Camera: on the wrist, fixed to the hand. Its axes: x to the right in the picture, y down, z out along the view.
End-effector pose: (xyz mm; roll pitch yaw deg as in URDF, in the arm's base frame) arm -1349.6 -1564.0 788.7 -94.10 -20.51 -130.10
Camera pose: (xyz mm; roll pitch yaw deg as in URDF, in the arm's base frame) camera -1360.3 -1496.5 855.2 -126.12 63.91 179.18
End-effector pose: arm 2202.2 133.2 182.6 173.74 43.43 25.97
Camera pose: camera 2185.2 213.8 230.7 145.48 -18.05 -50.71
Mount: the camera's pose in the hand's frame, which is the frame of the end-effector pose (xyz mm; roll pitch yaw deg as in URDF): -18.6 -74.1 -57.1 11.31 15.81 93.21
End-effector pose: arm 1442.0 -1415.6 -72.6 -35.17 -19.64 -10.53
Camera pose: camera 1409.0 -1504.5 -82.6 -16.12 48.51 60.98
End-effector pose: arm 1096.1 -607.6 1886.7 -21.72 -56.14 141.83
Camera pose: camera 1143.1 -530.1 1857.0 -50.99 22.57 -159.16
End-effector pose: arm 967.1 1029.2 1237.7 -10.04 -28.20 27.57
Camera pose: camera 1009.1 957.6 1190.7 -19.20 24.17 107.57
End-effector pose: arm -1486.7 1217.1 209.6 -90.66 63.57 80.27
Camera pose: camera -1421.4 1265.4 259.5 108.28 22.21 -81.90
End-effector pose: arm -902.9 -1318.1 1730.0 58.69 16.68 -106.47
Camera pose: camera -880.4 -1278.3 1646.3 30.14 -41.76 -27.55
